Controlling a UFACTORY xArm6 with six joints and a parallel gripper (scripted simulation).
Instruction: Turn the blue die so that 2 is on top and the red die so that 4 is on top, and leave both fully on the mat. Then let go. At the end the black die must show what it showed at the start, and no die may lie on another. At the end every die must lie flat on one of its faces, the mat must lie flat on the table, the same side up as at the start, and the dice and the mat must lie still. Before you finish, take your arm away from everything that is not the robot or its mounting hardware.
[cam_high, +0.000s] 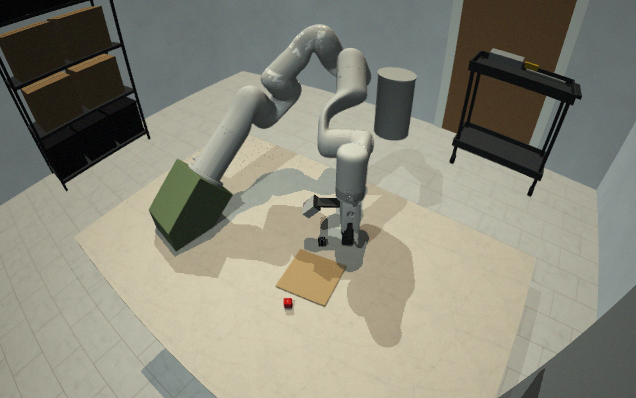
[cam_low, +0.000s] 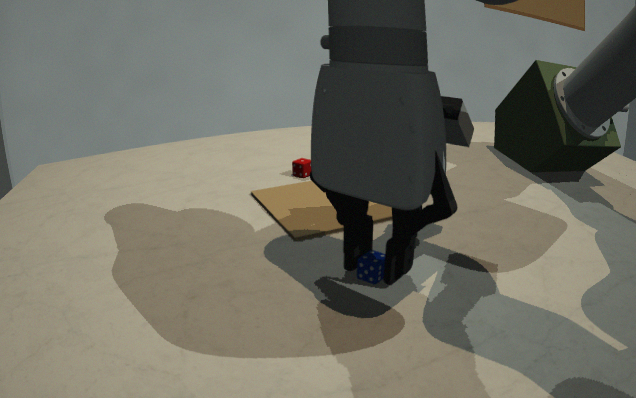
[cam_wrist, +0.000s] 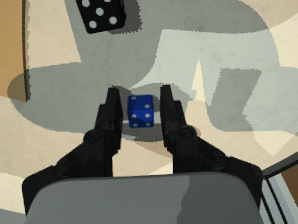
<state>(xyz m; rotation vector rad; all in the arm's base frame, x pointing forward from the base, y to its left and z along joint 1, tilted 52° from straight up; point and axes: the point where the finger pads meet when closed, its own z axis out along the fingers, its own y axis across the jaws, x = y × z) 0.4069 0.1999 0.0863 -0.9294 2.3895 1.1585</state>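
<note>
The blue die lies 1 cm below my hand. Also, from my hand: tan mat 16 cm to the right, 2 cm below, 2 cm ahead; then red die 27 cm to the right, 4 cm ahead, 1 cm below; then black die 6 cm to the right, 4 cm behind, 1 cm below.
</note>
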